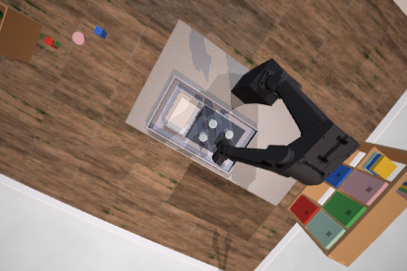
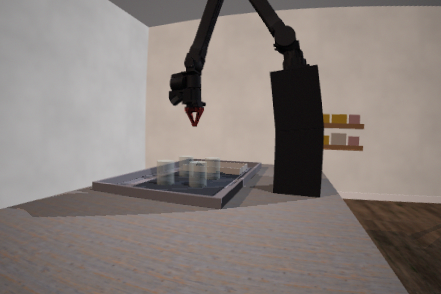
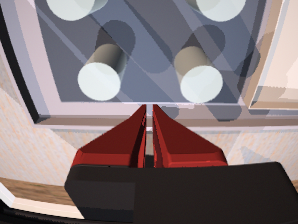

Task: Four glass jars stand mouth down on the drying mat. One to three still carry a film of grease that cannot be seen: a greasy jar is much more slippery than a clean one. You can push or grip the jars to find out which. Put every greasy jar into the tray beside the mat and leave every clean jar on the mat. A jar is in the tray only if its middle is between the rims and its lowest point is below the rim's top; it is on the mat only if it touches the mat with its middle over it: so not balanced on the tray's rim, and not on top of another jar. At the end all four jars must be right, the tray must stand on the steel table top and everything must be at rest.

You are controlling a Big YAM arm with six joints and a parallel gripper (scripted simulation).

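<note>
Right now my hand is 230 mm above the dark drying mat and 10 mm short of it. Round my hand: pale tray 320 mm to the right, 220 mm below, 40 mm behind.
</note>
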